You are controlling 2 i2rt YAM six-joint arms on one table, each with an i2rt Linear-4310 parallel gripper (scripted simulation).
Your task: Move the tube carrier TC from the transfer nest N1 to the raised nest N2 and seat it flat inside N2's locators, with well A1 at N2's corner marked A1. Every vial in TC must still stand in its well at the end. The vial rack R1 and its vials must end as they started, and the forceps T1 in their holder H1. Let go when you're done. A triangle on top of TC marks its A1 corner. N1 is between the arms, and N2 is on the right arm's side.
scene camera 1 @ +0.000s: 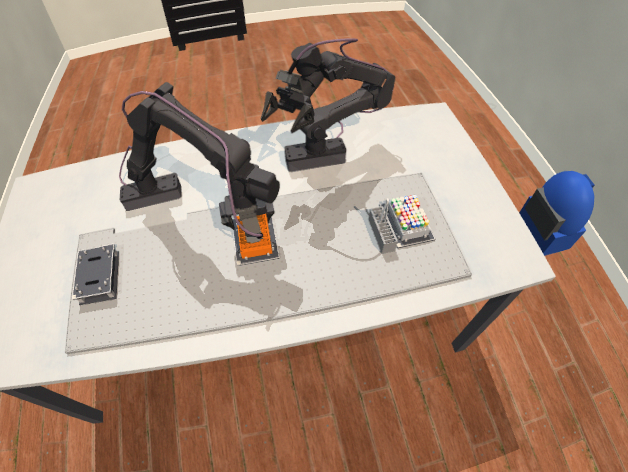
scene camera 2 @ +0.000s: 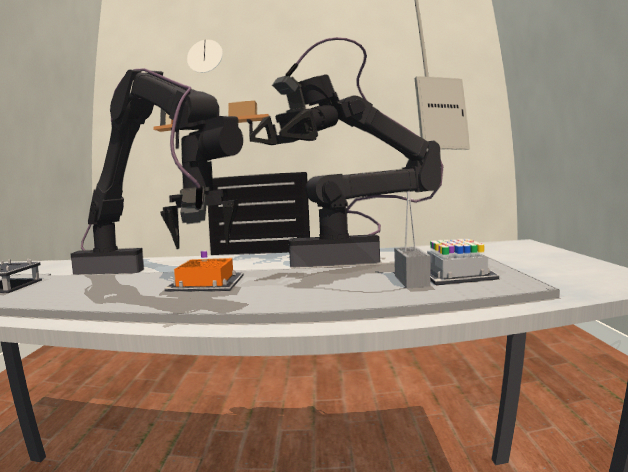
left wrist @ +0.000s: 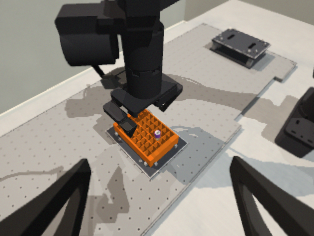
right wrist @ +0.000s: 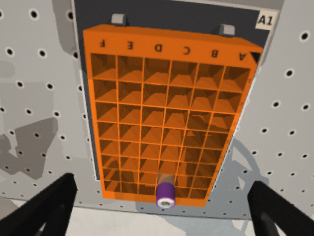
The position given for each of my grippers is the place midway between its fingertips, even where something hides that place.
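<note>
There is an orange tube carrier TC (scene camera 2: pixel 203 274), which I also find in the left wrist view (left wrist: pixel 143 142) and in the right wrist view (right wrist: pixel 165 113). My left gripper (scene camera 2: pixel 264 136) is visible as well, both in scene camera 1 (scene camera 1: pixel 276 126) and in the left wrist view (left wrist: pixel 160 163). As for my right gripper (right wrist: pixel 163 185), I see it in the left wrist view (left wrist: pixel 146 122) too.
</note>
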